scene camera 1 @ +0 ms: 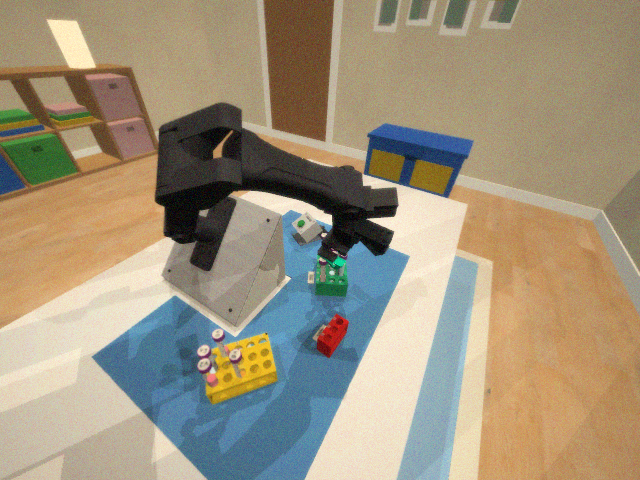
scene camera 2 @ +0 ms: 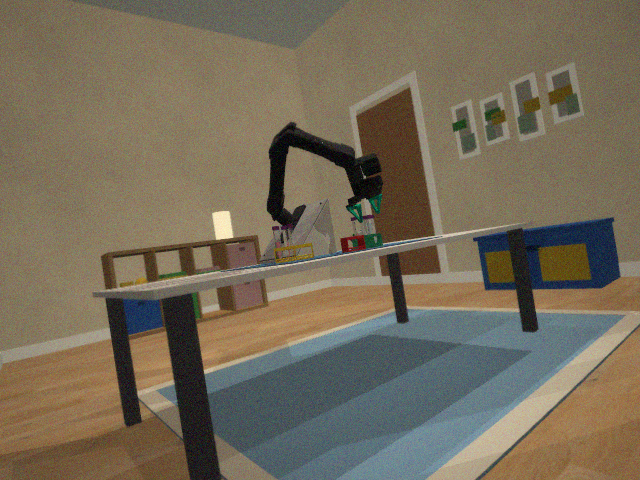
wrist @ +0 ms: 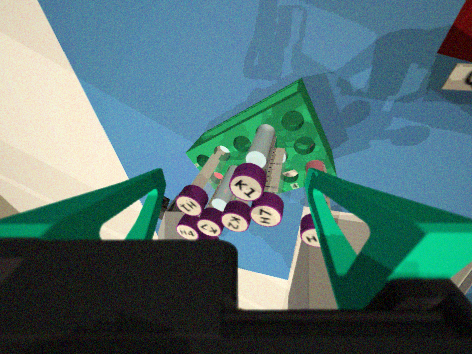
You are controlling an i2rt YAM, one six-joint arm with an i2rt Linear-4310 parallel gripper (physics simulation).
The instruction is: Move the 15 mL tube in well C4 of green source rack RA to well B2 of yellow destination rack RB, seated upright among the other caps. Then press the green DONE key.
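Places are measured from the arm's base along level axes (x ahead, y left, z up), in millimetres.
Pixels of known places: gripper, fingertip midpoint: [scene camera 1: 344, 255] [scene camera 2: 370, 218] [wrist: 235, 176]; arm's base at its link origin: [scene camera 1: 214, 231].
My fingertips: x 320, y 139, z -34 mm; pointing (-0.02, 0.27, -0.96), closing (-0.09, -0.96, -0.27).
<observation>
For each thing: its middle in the pictures, then the offset to it from my fingertips. "spot": a spot on its surface instead. Level surfaces: height alone.
- green source rack RA at the middle of its body: [wrist: 259, 151] [scene camera 1: 331, 272] [scene camera 2: 367, 241] dx -32, dy +0, dz -87 mm
- K1 at a spot on its surface: [wrist: 248, 184] spot: dx +5, dy -12, dz +13 mm
- H1 at a spot on its surface: [wrist: 192, 200] spot: dx -15, dy +29, dz +13 mm
- K2 at a spot on its surface: [wrist: 236, 216] spot: dx -25, dy -2, dz +13 mm
- cap at a spot on its surface: [wrist: 310, 231] spot: dx -28, dy -50, dz +13 mm
- yellow destination rack RB at the middle of its body: [scene camera 1: 241, 366] [scene camera 2: 294, 252] dx -69, dy -331, dz -87 mm
- green DONE key at a spot on its surface: [scene camera 1: 301, 223] spot: dx -205, dy +110, dz -43 mm
- grey box at the middle of its body: [wrist: 182, 235] [scene camera 1: 307, 227] dx -197, dy +133, dz -70 mm
- red rack at the middle of its body: [scene camera 1: 332, 335] [scene camera 2: 353, 243] dx +62, dy -172, dz -87 mm
- blue mat at its surface level: dz -112 mm
The green source rack RA [scene camera 1: 330, 289] [scene camera 2: 373, 240] [wrist: 272, 107] holds several purple-capped tubes. In the wrist view they include K1 [wrist: 248, 184], H1 [wrist: 192, 200] and K2 [wrist: 236, 216]; another cap [wrist: 310, 231] shows beside the right finger. Which tube stands in C4 I cannot tell. My gripper [scene camera 1: 333, 258] [scene camera 2: 368, 214] [wrist: 235, 176] is open, its green fingers above the rack and around the cluster of caps, gripping none. The yellow destination rack RB [scene camera 1: 242, 384] [scene camera 2: 294, 259] holds several capped tubes at its left part. The green DONE key [scene camera 1: 301, 223] sits on a grey box [scene camera 1: 308, 235] behind RA.
A red rack [scene camera 1: 333, 335] [scene camera 2: 353, 243] [wrist: 457, 40] stands on the blue mat [scene camera 1: 289, 413] between RA and the mat's front part. The arm's grey wedge base [scene camera 1: 232, 258] stands to the left of RA and behind RB. A small light label is beside RA.
</observation>
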